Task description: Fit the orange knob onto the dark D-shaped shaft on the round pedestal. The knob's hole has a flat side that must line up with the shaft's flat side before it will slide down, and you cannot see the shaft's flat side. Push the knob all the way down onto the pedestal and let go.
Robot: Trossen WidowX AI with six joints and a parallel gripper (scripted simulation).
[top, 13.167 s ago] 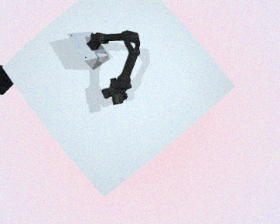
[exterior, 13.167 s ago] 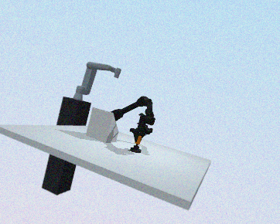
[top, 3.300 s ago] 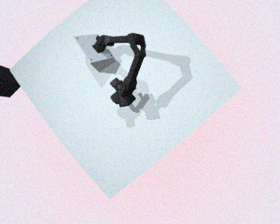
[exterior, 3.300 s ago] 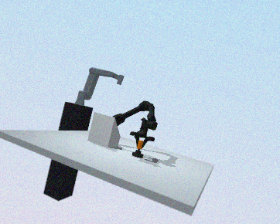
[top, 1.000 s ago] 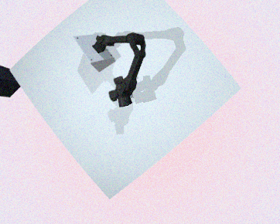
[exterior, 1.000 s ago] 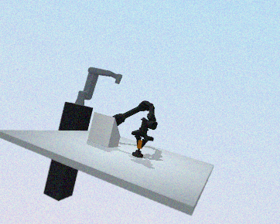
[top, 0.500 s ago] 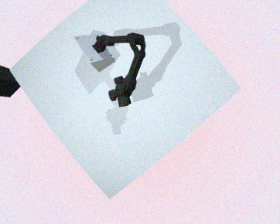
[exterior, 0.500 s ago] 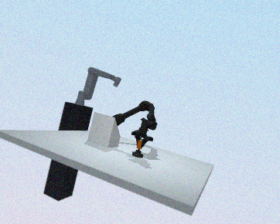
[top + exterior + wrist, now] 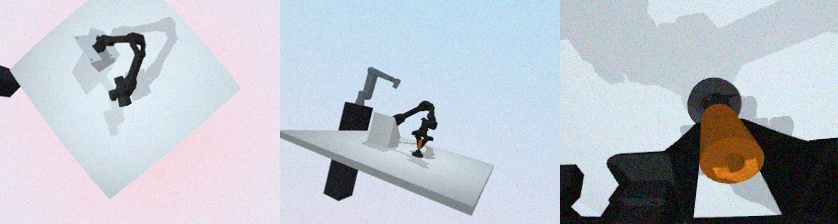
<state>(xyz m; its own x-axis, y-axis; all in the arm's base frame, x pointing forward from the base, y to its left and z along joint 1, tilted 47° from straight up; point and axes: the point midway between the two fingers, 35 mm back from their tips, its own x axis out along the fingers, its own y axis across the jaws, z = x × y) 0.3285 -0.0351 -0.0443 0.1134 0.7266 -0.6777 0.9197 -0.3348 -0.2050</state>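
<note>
My gripper tip is now 2 cm below the orange knob. Also, from my gripper tip: dark round pedestal 4 cm below.
</note>
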